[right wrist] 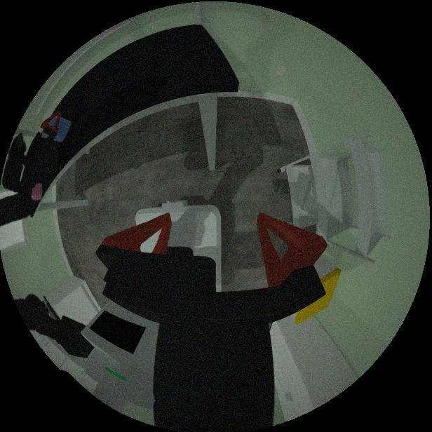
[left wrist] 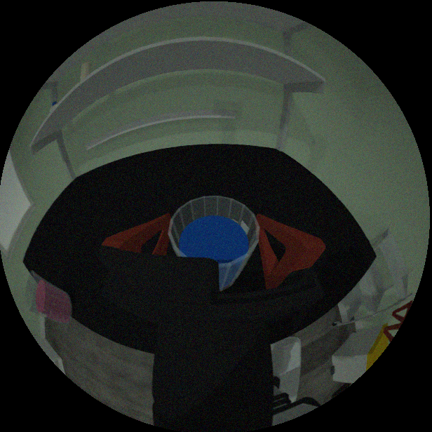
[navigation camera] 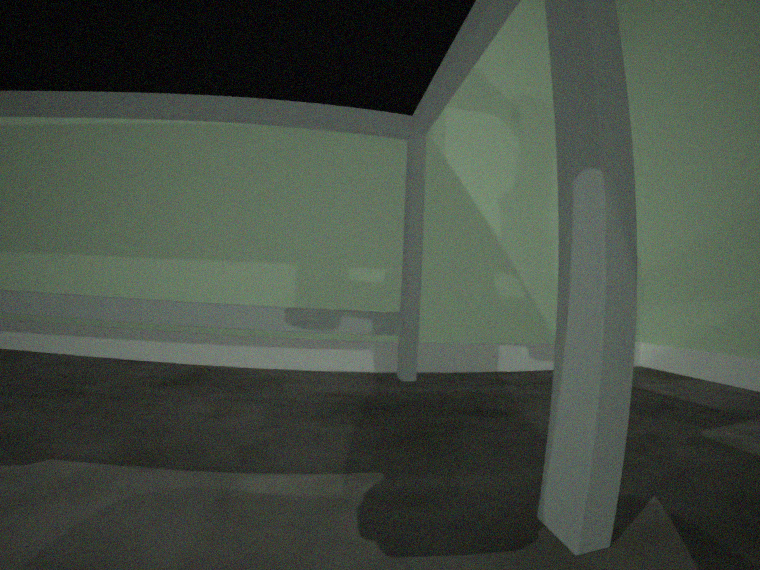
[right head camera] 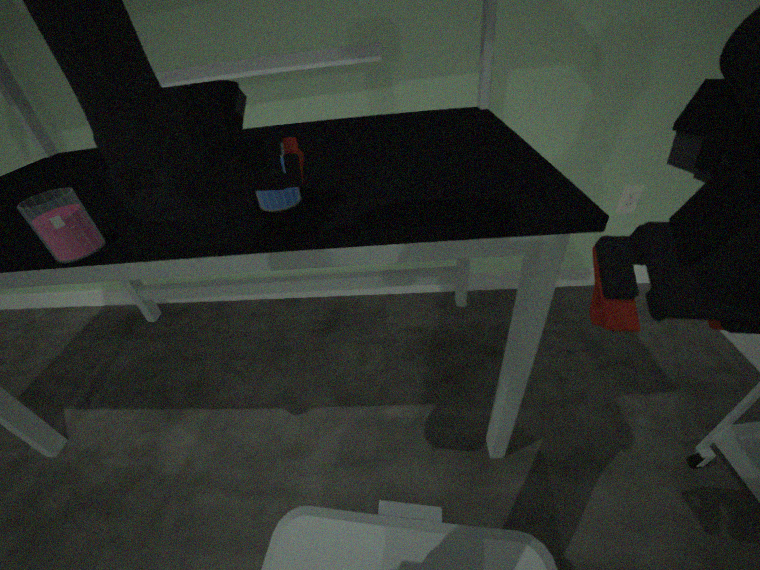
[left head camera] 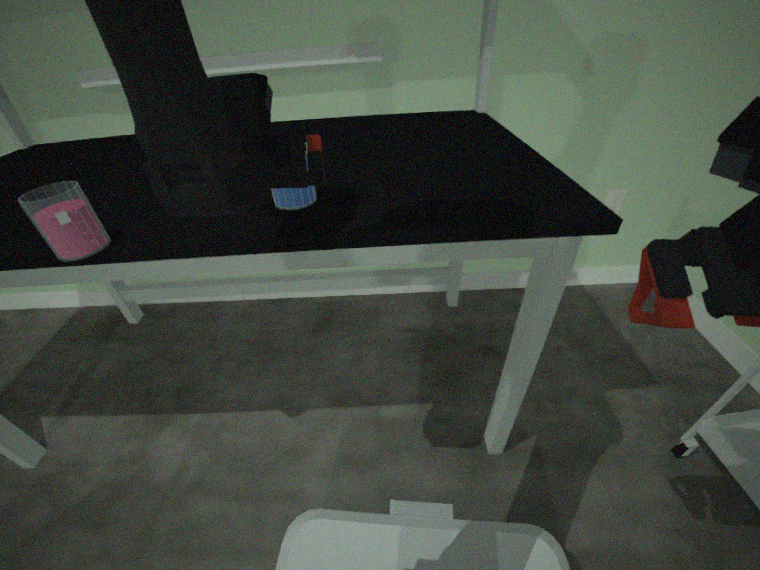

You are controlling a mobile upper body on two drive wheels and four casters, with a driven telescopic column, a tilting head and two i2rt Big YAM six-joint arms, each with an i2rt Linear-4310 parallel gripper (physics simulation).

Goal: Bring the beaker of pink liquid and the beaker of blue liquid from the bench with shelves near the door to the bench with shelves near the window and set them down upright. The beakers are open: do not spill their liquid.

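The beaker of blue liquid [left head camera: 294,197] [right head camera: 278,199] [left wrist: 214,240] [right wrist: 62,130] stands upright on the black bench top [left head camera: 429,171] [right head camera: 417,165] [left wrist: 200,170]. My left gripper [left wrist: 213,218] is open, with its red fingers on either side of this beaker; its body hides the beaker's upper part in the head views. The beaker of pink liquid [left head camera: 70,227] [right head camera: 66,230] [left wrist: 52,301] [right wrist: 37,192] stands upright at the bench's front edge, to the left in the head views. My right gripper [right wrist: 213,217] is open and empty, off the bench's right end, above the floor.
A shelf [left wrist: 200,55] runs above the bench. A bench leg [left head camera: 527,349] [navigation camera: 589,343] stands at the front right. A light-coloured cart-like frame [left head camera: 730,435] [right wrist: 325,195] stands at the right. A white rounded surface [left head camera: 417,539] [right wrist: 177,220] lies low in front. A yellow panel [right wrist: 322,297] shows in the right wrist view.
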